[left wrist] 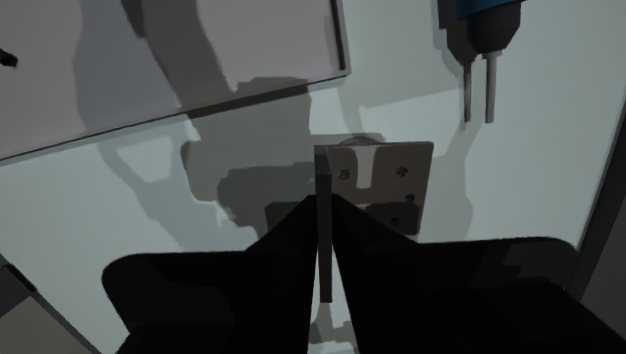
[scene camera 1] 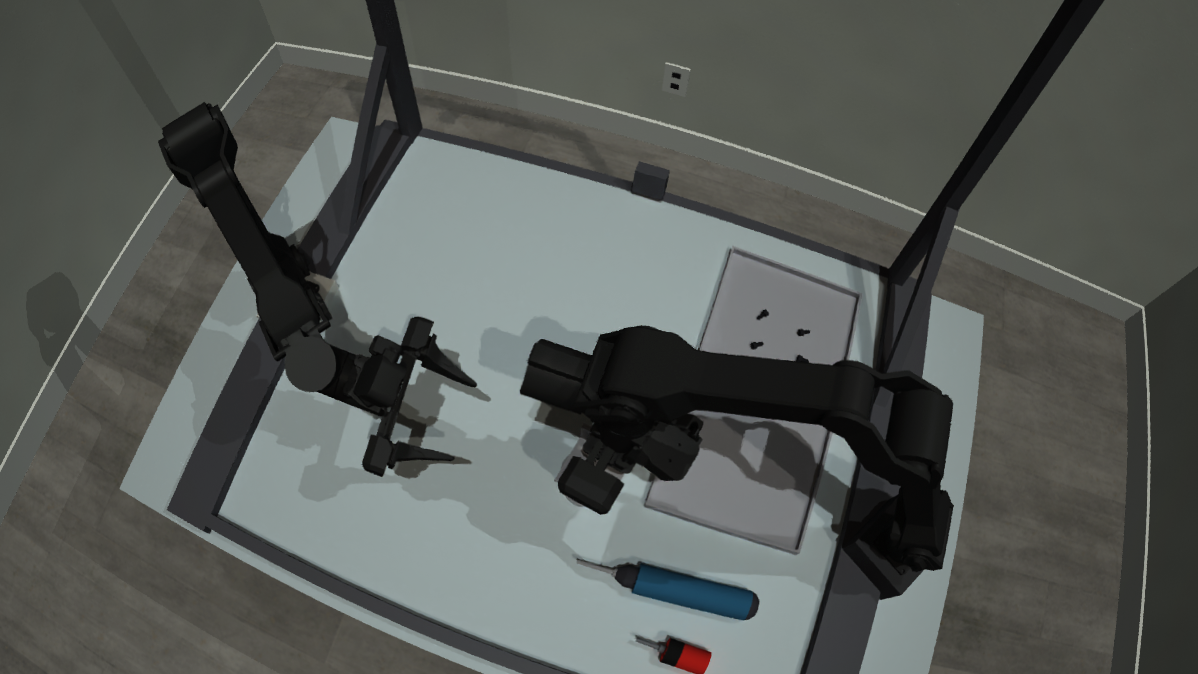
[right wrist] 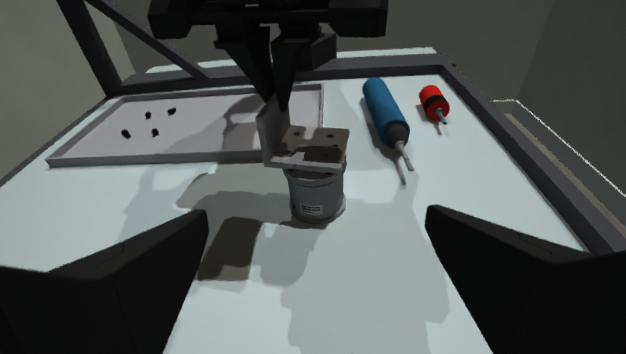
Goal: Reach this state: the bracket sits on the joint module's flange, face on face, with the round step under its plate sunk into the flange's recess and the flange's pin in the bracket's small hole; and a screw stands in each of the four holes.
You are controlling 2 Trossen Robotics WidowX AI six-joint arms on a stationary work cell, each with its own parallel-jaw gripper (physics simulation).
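Places are measured from the left arm's base along level axes (x ahead, y left, z up), in centimetres.
Pixels of known places: left gripper, fingertip midpoint: (left wrist: pixel 322 203) (scene camera 1: pixel 617 448) (right wrist: pixel 279 110); right gripper, fingertip midpoint: (scene camera 1: pixel 465 422) (right wrist: pixel 319 218); left arm's base at its link origin: (scene camera 1: pixel 902 543).
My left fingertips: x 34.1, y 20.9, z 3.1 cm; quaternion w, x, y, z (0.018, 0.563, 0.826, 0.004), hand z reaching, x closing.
For each thing: its top centre in the pictures, then the offset to it from my left fingertips. "*": a spot on its surface instead.
- joint module at its top centre: (right wrist: pixel 313 156) dx +0.8, dy +4.2, dz -3.7 cm
- blue screwdriver at a spot on its surface: (left wrist: pixel 492 27) * dx -12.1, dy +7.4, dz -6.8 cm
- smaller red screwdriver at its top centre: (scene camera 1: pixel 673 652) (right wrist: pixel 438 97) dx -24.1, dy +10.4, dz -6.6 cm
The grey L-shaped bracket (left wrist: pixel 372 192) (right wrist: pixel 312 145) has its holed plate level over the joint module (right wrist: pixel 316 192). In the right wrist view a dark band shows under the plate; whether the faces touch, and the step and pin, cannot be told. No screw shows in the plate's visible holes. My left gripper (left wrist: pixel 322 203) (right wrist: pixel 279 110) is shut on the bracket's upright wall; its fingertips are hidden in the scene view. My right gripper (scene camera 1: pixel 465 421) (right wrist: pixel 319 218) is open and empty, facing the module from the left of the scene view. Several black screws (scene camera 1: pixel 762 314) (right wrist: pixel 126 134) lie in the tray (scene camera 1: pixel 737 508) (right wrist: pixel 120 159).
A blue screwdriver (scene camera 1: pixel 691 591) (left wrist: pixel 492 27) (right wrist: pixel 383 106) lies near the module, with a smaller red screwdriver (scene camera 1: pixel 690 656) (right wrist: pixel 433 101) beyond it. The left arm (scene camera 1: pixel 762 383) spans over the tray. Dark frame rails (scene camera 1: pixel 544 158) edge the table, with posts rising at both sides.
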